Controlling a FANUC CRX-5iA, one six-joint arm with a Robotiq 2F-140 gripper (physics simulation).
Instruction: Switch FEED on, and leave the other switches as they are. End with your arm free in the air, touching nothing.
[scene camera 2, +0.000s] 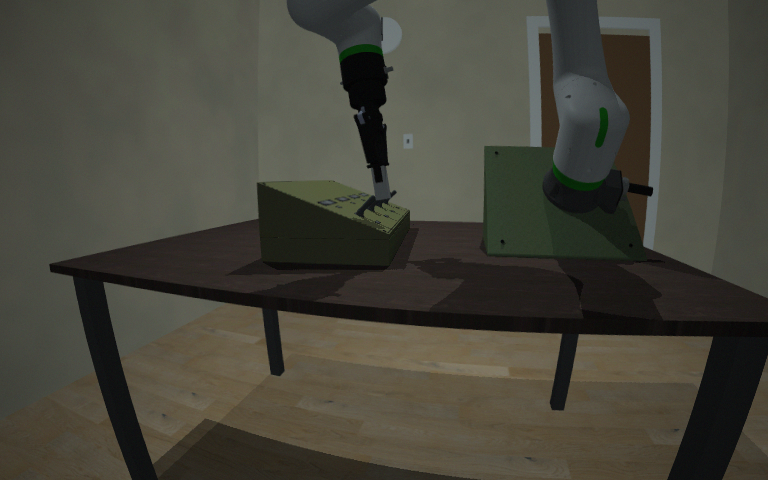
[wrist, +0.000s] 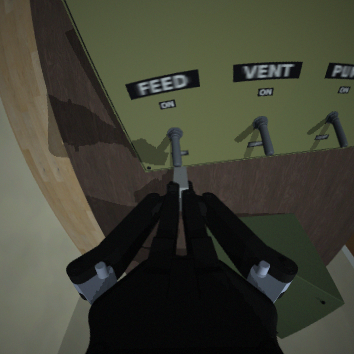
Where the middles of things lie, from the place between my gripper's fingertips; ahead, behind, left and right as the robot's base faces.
Scene:
Right now the olive switch box (scene camera 2: 318, 222) is 16 cm ahead of my hand, 15 cm to the right of it and 4 cm below it.

